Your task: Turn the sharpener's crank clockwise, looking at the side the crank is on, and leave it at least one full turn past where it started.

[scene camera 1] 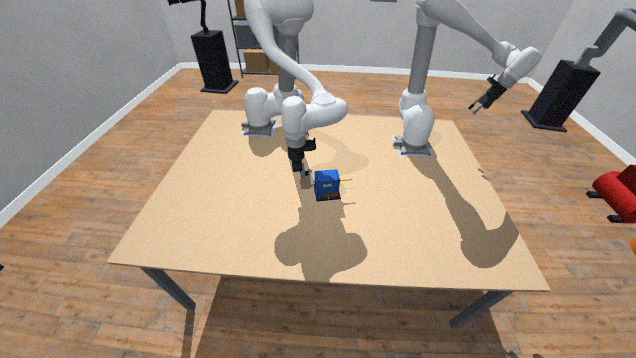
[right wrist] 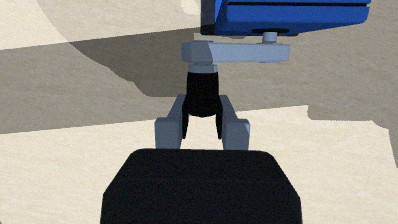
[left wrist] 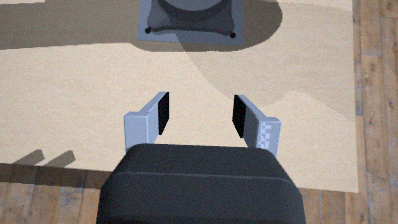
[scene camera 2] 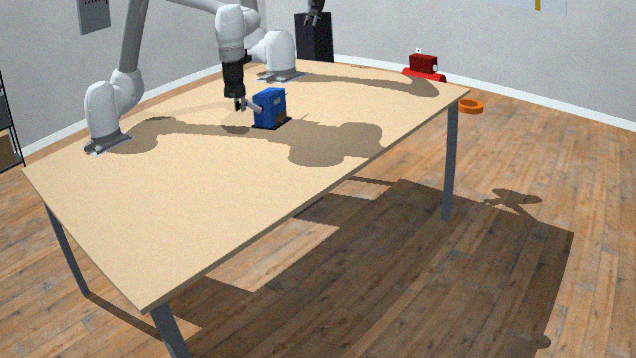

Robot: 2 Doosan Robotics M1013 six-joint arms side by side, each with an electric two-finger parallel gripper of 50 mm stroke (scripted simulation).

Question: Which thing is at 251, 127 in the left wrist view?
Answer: My left gripper.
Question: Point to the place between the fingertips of my right gripper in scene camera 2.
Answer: At 240, 110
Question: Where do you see a black knob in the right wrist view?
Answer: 202, 91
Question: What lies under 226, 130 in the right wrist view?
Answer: My right gripper.
